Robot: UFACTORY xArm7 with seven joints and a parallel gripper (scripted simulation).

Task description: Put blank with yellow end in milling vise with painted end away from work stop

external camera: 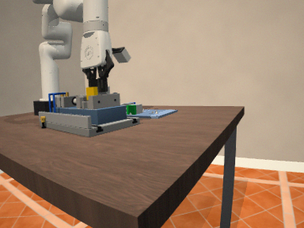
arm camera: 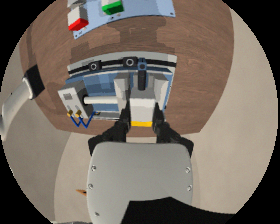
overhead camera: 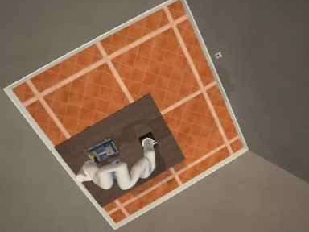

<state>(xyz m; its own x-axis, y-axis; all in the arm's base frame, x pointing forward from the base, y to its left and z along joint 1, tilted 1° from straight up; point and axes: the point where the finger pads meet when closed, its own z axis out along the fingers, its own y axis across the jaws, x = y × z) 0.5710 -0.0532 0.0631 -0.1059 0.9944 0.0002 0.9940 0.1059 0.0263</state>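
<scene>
The yellow-ended blank lies 2 cm below my hand. Round my hand: grey jaw block (5 cm below, 3 cm ahead); then green-ended blank (22 cm to the left, 10 cm below, 9 cm behind); then milling vise (8 cm below, 7 cm behind, 1 cm to the right).
</scene>
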